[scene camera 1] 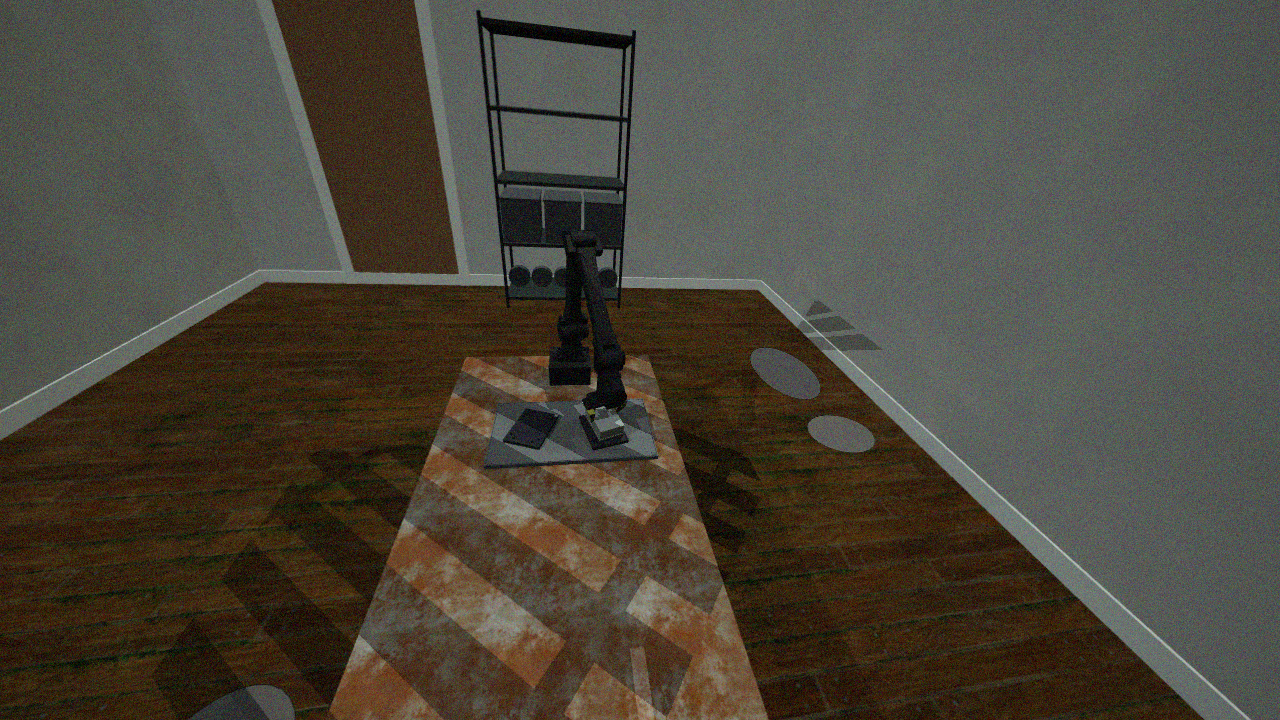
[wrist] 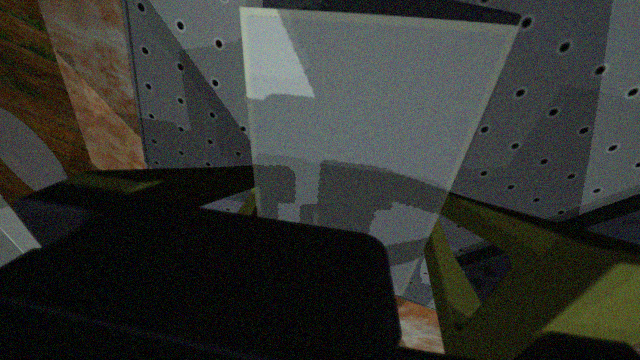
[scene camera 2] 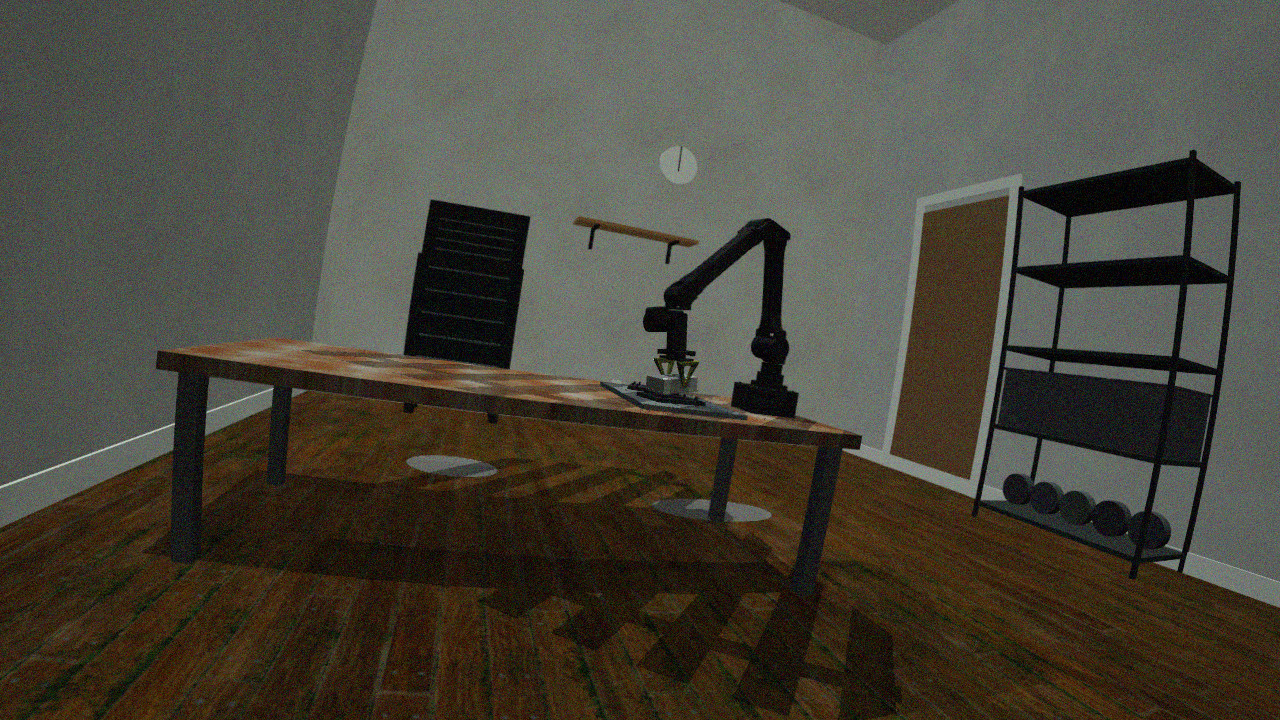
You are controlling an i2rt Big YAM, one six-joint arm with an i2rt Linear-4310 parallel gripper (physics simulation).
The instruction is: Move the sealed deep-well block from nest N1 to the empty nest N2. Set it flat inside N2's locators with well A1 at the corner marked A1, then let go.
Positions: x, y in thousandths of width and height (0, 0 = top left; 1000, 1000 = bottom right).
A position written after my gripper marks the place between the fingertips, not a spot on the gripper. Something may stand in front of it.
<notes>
My gripper (scene camera 2: 528, 534) grips a pale grey block (wrist: 559, 340), which still rests on a dark nest (wrist: 776, 54). I also see a dark nest (wrist: 757, 746).
My gripper also shows in the wrist view (wrist: 537, 515).
</notes>
